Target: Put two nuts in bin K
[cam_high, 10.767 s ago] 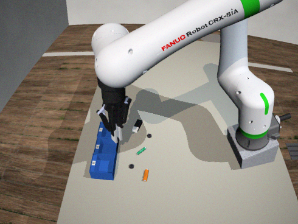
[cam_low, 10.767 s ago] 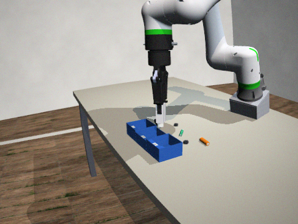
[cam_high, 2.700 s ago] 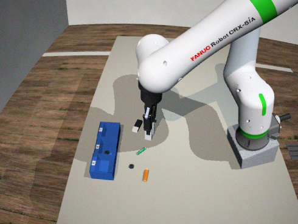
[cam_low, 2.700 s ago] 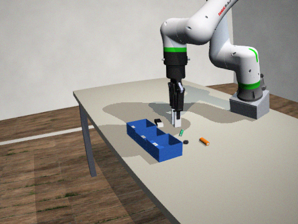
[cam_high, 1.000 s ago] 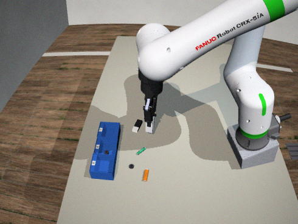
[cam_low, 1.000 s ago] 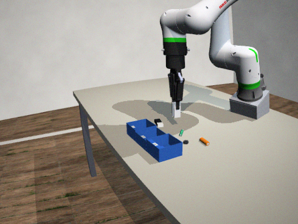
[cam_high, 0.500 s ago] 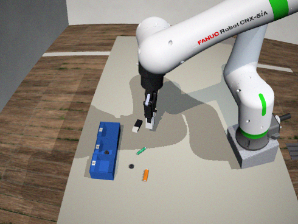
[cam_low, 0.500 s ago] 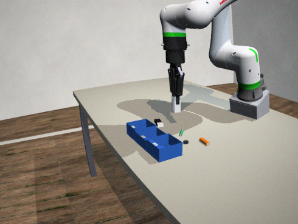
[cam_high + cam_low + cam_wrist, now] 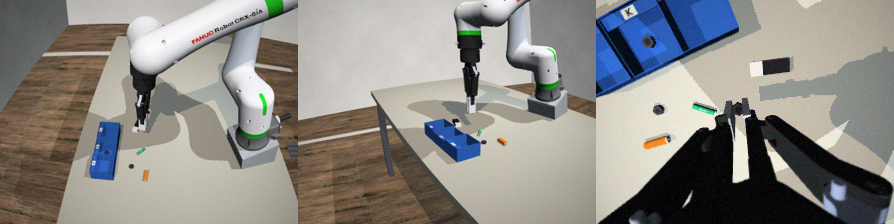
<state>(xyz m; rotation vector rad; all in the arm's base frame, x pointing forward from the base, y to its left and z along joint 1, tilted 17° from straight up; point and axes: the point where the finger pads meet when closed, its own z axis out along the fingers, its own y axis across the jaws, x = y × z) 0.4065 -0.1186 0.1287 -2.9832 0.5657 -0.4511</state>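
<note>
Right now my hand is 15 cm short of the blue three-compartment bin, 6 cm to the right of it and 8 cm above it. Also, from my hand: white block 2 cm ahead, 7 cm to the right, 9 cm below; green cylinder 1 cm ahead, 6 cm to the left, 10 cm below; orange cylinder 1 cm ahead, 18 cm to the left, 9 cm below.
</note>
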